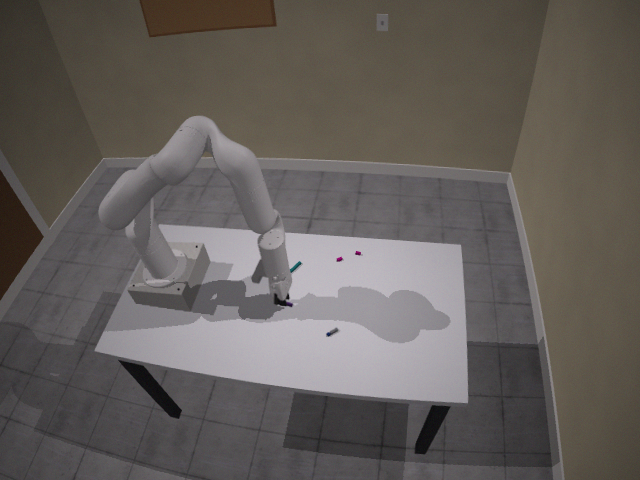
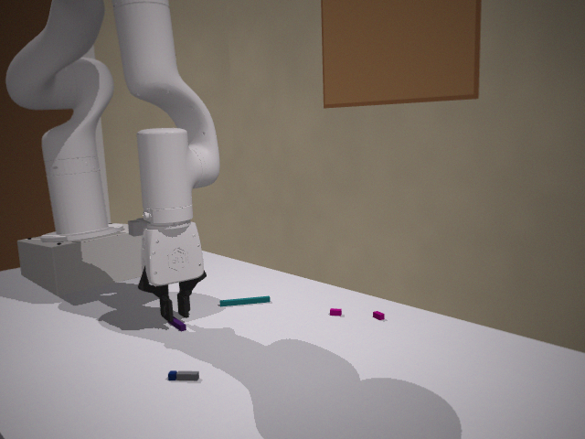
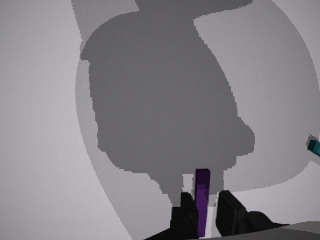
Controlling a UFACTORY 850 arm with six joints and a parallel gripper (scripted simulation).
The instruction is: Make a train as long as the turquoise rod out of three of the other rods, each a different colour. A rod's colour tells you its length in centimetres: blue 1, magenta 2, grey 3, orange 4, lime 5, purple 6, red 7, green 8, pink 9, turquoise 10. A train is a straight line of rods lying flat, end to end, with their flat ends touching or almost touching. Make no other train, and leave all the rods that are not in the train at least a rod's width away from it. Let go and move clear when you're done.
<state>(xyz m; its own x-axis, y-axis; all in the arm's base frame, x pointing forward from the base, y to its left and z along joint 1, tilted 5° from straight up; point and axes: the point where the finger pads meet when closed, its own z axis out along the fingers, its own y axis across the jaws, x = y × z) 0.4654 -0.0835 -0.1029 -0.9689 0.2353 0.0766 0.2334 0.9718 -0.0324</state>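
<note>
Now: the purple rod 3 cm below my hand. From my hand the other things lie so: blue rod (17 cm ahead, 13 cm to the right, 3 cm below); then turquoise rod (1 cm ahead, 16 cm to the left, 3 cm below); then grey rod (19 cm ahead, 12 cm to the right, 3 cm below).
</note>
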